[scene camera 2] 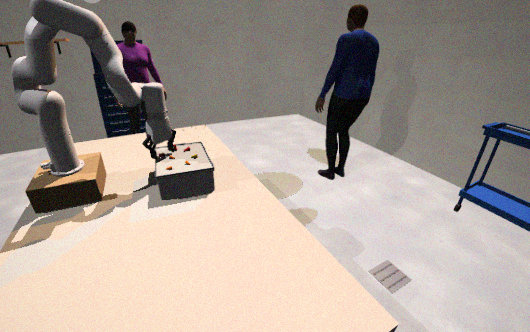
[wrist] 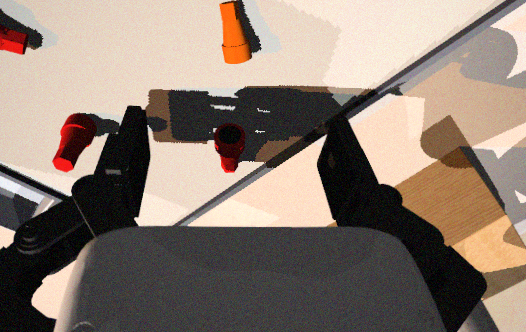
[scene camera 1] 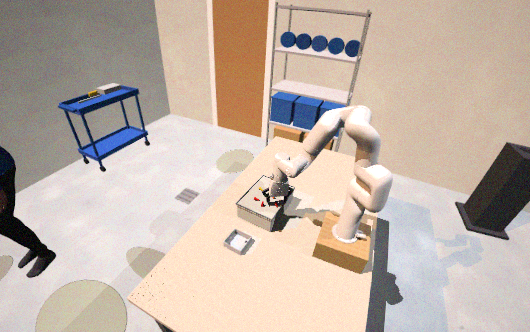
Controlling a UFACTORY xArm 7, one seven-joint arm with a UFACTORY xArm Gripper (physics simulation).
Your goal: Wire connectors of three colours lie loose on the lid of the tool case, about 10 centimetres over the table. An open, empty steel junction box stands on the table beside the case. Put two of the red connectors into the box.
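The tool case stands on the table with loose connectors on its lid. My gripper is open and empty, low over the lid's edge nearest the arm's base. In the wrist view a red connector lies between the spread fingers, near the lid's edge. A second red connector lies just outside the left finger, and a third red one shows in part at the upper left. The steel junction box stands open and looks empty beside the case.
An orange connector lies on the lid beyond the fingers. More orange ones and a yellow one lie on the lid. The arm's wooden base block stands on the table.
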